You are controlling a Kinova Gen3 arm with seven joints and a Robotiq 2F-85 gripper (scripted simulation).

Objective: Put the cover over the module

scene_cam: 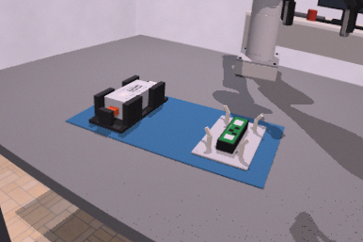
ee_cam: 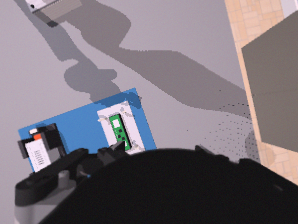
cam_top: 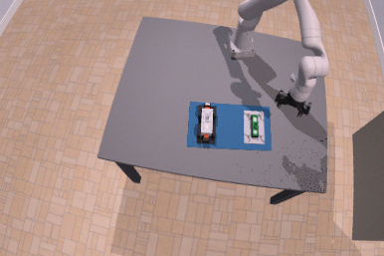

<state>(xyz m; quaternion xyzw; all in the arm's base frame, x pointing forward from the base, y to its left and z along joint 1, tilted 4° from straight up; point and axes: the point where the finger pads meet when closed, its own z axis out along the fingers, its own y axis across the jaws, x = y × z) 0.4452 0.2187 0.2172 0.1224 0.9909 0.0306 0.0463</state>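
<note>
Now: hand 330 mm to the left of the light grey cover, 210 mm above it and 30 mm short of it.
</note>
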